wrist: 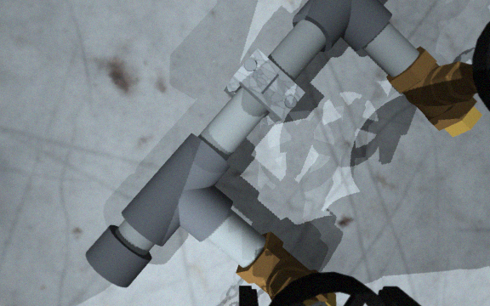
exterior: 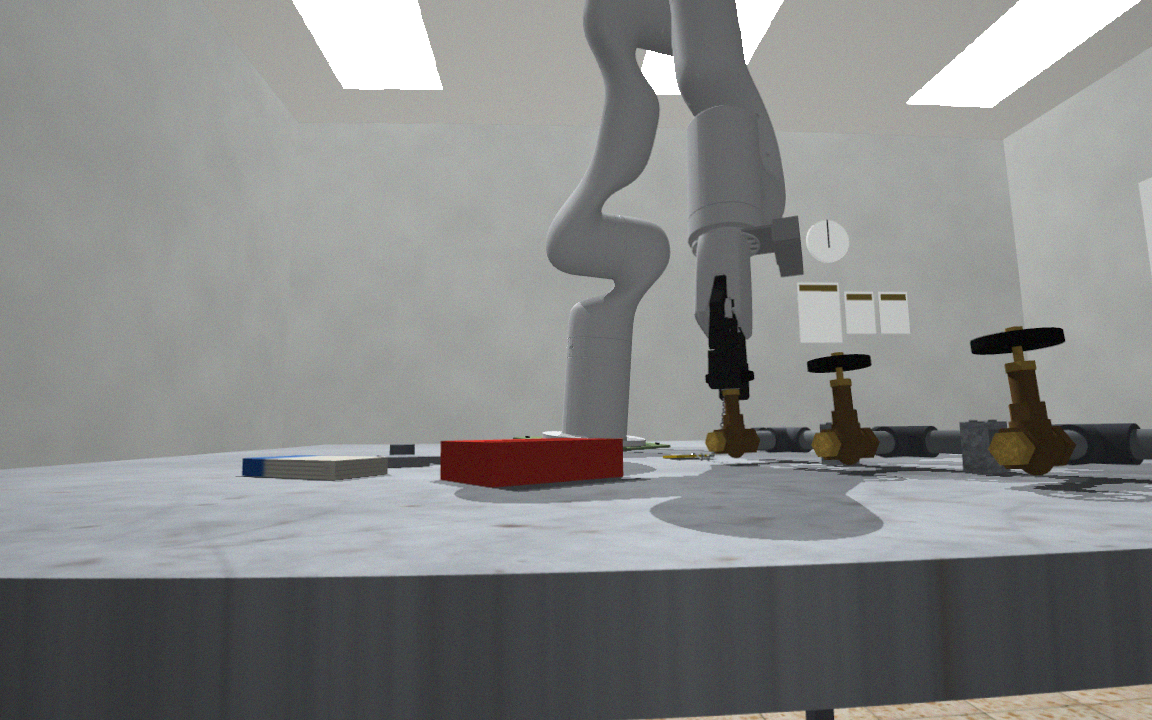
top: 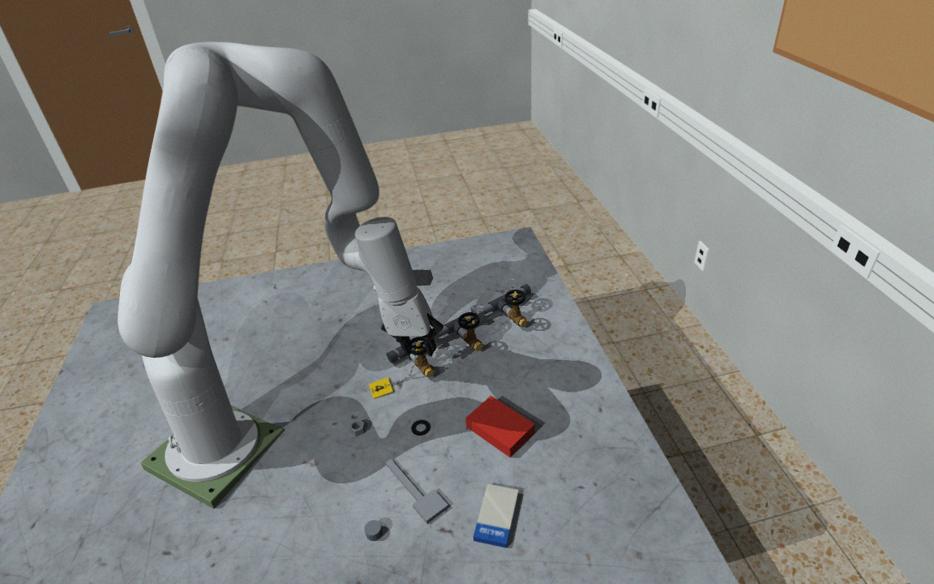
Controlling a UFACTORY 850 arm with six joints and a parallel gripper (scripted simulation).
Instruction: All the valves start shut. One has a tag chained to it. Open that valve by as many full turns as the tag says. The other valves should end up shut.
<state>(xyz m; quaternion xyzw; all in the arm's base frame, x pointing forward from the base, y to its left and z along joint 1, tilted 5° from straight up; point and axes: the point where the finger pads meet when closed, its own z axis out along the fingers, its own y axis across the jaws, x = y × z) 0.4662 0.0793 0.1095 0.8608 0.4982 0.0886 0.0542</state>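
My hand is 90 mm past the yellow tag, 20 mm to the left of it and 90 mm above it. From my hand the other things lie so: black washer 30 mm behind, 160 mm to the right, 90 mm below; red block 130 mm ahead, 210 mm to the right, 80 mm below; grey nut 170 mm behind, 120 mm to the right, 80 mm below.
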